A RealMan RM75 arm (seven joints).
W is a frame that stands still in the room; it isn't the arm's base.
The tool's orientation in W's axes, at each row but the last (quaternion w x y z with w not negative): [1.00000, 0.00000, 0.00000, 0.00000]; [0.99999, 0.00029, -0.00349, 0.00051]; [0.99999, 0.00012, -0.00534, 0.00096]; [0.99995, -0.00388, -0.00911, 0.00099]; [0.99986, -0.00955, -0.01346, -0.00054]
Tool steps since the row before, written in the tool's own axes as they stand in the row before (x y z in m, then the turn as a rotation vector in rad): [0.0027, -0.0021, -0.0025, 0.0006, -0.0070, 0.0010]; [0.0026, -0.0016, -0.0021, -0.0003, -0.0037, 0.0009]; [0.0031, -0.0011, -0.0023, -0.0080, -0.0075, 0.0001]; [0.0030, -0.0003, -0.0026, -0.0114, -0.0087, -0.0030]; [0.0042, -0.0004, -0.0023, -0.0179, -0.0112, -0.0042]
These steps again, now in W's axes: [0.0027, -0.0021, -0.0025, 0.0006, -0.0070, 0.0010]; [0.0026, -0.0016, -0.0021, -0.0003, -0.0037, 0.0009]; [0.0031, -0.0011, -0.0023, -0.0080, -0.0075, 0.0000]; [0.0030, -0.0003, -0.0025, -0.0113, -0.0087, -0.0031]; [0.0043, -0.0004, -0.0022, -0.0178, -0.0113, -0.0045]
